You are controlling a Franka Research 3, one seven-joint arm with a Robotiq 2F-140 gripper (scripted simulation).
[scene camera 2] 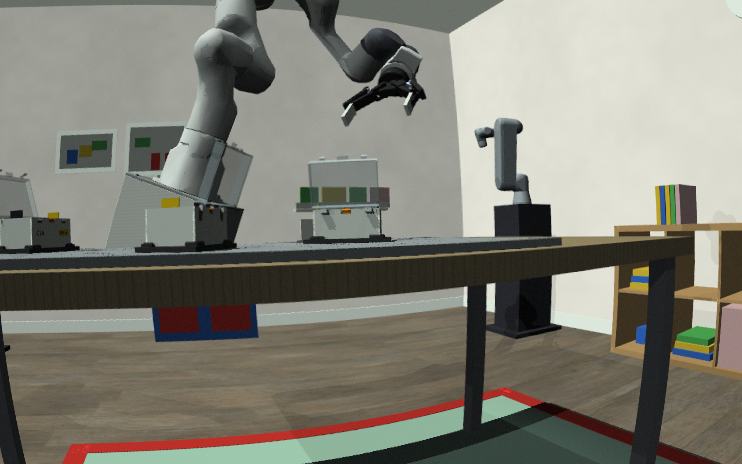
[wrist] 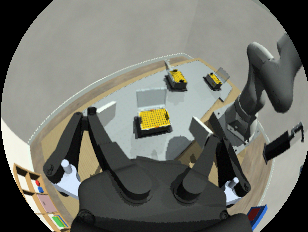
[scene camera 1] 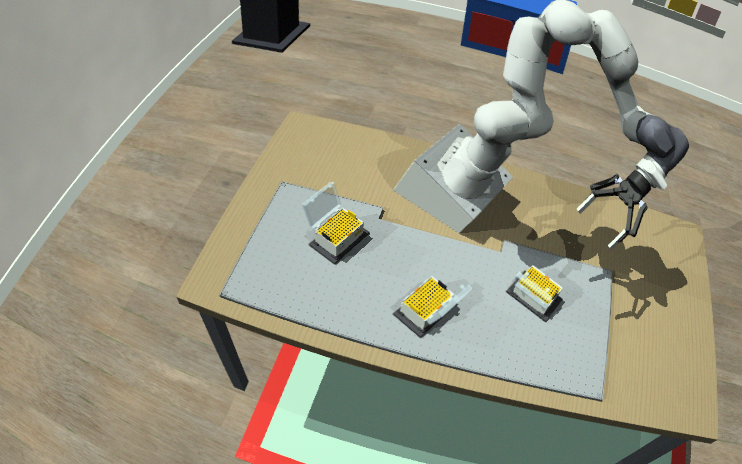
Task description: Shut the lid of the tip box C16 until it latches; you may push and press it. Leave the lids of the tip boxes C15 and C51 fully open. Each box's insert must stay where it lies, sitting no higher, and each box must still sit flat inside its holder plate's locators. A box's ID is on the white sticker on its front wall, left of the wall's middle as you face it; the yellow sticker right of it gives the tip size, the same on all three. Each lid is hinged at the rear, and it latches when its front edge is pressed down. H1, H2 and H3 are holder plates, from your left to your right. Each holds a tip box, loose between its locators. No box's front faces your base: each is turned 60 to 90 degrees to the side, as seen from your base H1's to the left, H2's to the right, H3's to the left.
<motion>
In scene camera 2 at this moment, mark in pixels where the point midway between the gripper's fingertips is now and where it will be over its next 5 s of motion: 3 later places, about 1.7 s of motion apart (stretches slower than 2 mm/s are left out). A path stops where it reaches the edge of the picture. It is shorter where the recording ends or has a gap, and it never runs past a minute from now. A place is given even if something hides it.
My gripper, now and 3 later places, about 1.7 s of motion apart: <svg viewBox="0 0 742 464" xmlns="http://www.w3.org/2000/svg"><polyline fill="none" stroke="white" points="375,115 371,149 374,207 372,130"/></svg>
</motion>
